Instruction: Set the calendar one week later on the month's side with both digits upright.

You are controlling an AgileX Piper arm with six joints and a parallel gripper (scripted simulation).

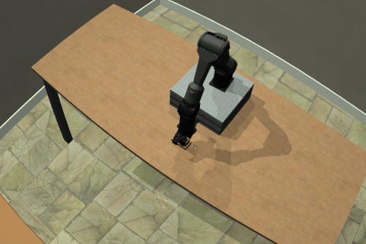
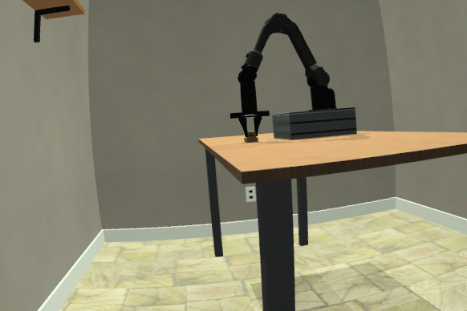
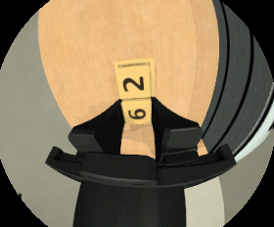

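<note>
Right now my hand is 20 mm to the left of the tan calendar tray and 20 mm above it. From my hand the other things lie so: digit cube (right at my hand); then wooden cube (30 mm to the right).
</note>
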